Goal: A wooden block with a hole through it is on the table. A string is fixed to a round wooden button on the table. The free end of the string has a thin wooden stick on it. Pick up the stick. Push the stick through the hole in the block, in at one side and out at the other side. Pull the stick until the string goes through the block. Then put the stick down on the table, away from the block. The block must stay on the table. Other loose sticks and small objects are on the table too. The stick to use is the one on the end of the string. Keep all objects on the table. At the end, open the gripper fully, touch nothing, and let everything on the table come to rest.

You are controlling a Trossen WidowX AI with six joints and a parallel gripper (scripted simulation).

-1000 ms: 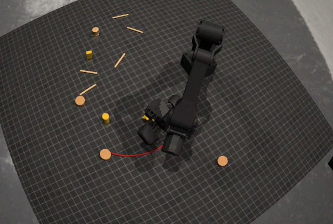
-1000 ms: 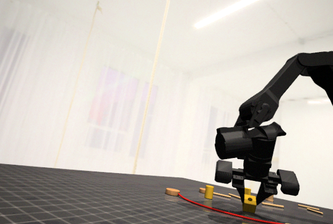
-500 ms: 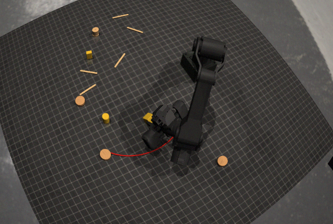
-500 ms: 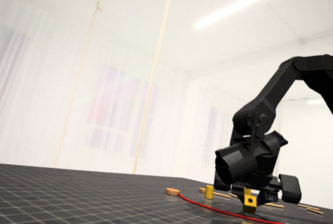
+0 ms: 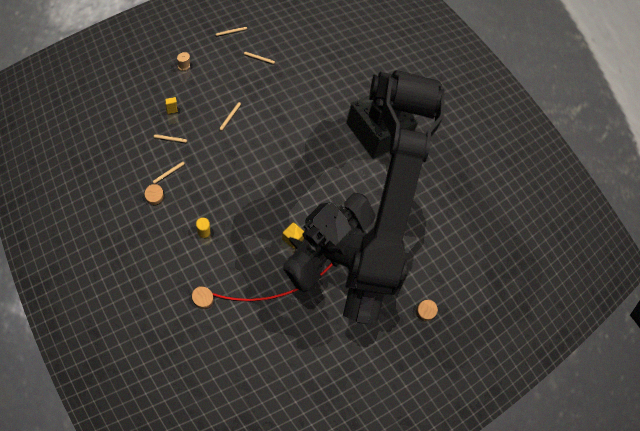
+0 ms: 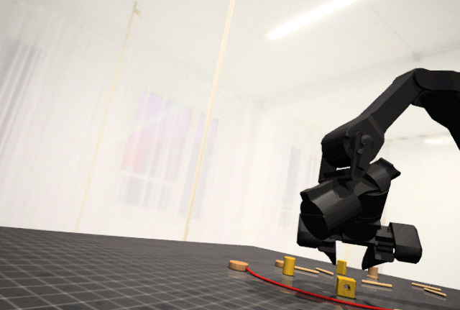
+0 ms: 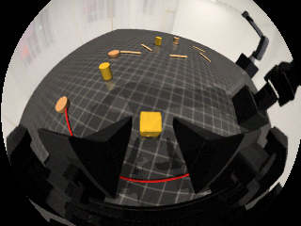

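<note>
My gripper tip is 90 mm past the thin wooden stick, 50 mm to the right of it and 50 mm above it. From my gripper tip the other things lie so: round wooden button: 210 mm ahead, 10 mm to the right, 50 mm below; yellow cylinder: 130 mm ahead, 120 mm to the right, 30 mm below.
</note>
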